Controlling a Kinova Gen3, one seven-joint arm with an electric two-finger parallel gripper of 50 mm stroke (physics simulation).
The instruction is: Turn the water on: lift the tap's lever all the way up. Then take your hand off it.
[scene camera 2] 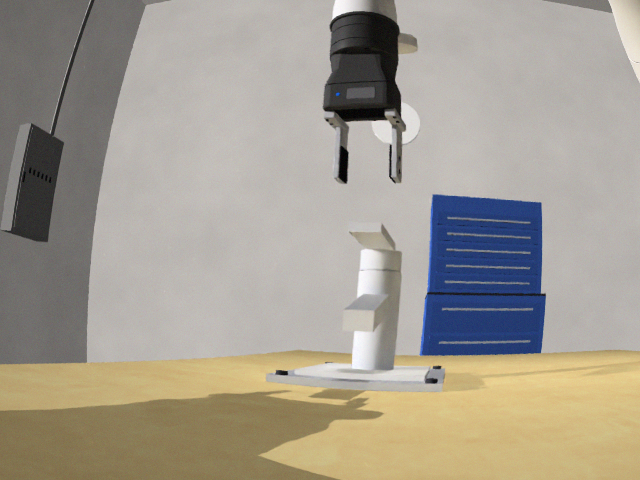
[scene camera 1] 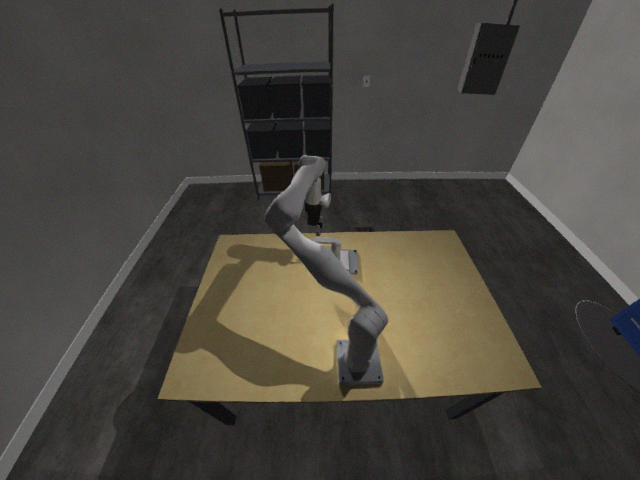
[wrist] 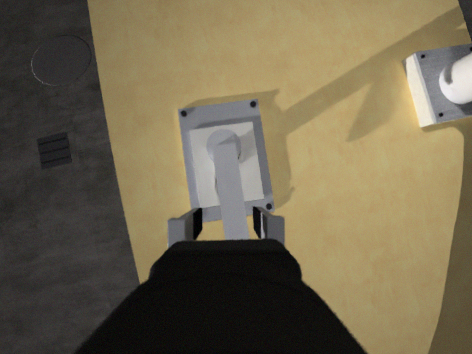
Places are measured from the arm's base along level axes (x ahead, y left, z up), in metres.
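Where they show: gripper, fingertip midpoint: (scene camera 2: 367, 180) (scene camera 1: 319, 231) (wrist: 227, 218); arm's base at its link origin: (scene camera 1: 357, 359) (wrist: 457, 84).
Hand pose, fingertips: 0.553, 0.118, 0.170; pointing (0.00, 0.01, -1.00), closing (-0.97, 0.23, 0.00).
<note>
Things, the pixels of their top centre, and the offset from my fingertips, as dx, dy, dz. "pt": a spot on its surface instead. Level surfaces: height alone.
- white tap at a spot on its surface: (scene camera 2: 376, 330) pt -0.016, -0.058, -0.147
- grey base plate at its top centre: (scene camera 2: 372, 370) (wrist: 225, 159) (scene camera 1: 335, 259) -0.015, -0.082, -0.194
- spout at its top centre: (scene camera 2: 369, 289) -0.008, -0.013, -0.107
- wooden table at its surface level: dz -0.206
The white tap (scene camera 1: 336, 250) (scene camera 2: 376, 330) stands upright on a grey base plate (scene camera 1: 353, 262) (scene camera 2: 279, 378) (wrist: 215, 116). Its lever (scene camera 1: 325, 241) (scene camera 2: 373, 237) (wrist: 231, 190) sticks out from the top of the column and looks roughly level in scene camera 1. The spout (scene camera 2: 361, 316) sticks out lower down on the same side. My gripper (scene camera 1: 318, 234) (scene camera 2: 368, 180) (wrist: 227, 218) is open and empty, pointing down, with its fingertips a short gap above the lever. In the wrist view the lever runs between the two fingers as seen from above. My palm hides the lever's outer end there.
The tap's plate lies near the far edge of the wooden table (scene camera 1: 423, 310) (scene camera 2: 491, 439) (wrist: 350, 210). My arm's base (scene camera 1: 361, 379) (wrist: 430, 67) is bolted near the opposite edge. A shelf rack (scene camera 1: 331, 41) and a blue cabinet (scene camera 1: 628, 322) (scene camera 2: 485, 248) stand off the table.
</note>
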